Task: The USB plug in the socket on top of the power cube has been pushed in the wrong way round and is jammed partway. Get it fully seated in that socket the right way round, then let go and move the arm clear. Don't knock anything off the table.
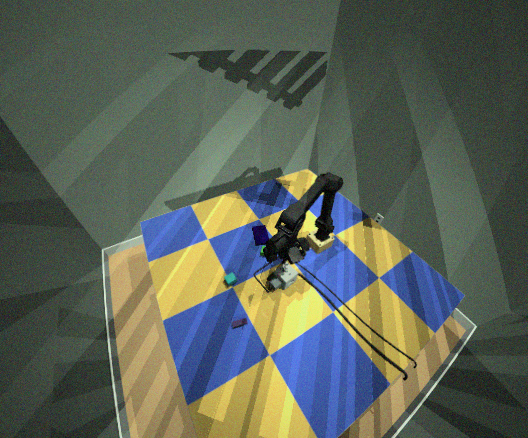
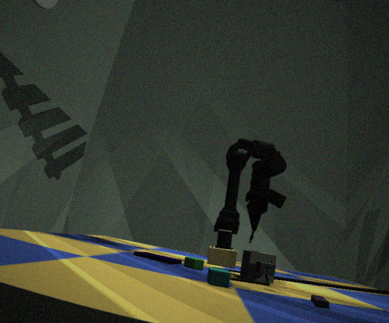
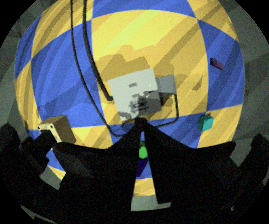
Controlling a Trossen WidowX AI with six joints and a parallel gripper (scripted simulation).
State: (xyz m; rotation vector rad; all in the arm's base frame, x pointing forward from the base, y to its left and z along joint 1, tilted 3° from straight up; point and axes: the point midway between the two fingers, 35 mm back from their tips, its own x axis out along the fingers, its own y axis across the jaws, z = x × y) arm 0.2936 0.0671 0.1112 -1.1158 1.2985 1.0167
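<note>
My gripper tip is 20 mm above the small dark USB plug. The rest, counted from my gripper tip: teal block (220 mm ahead, 100 mm to the right, 120 mm below); dark purple slab (40 mm behind, 270 mm to the right, 130 mm below); green block (160 mm to the right, 120 mm below).
</note>
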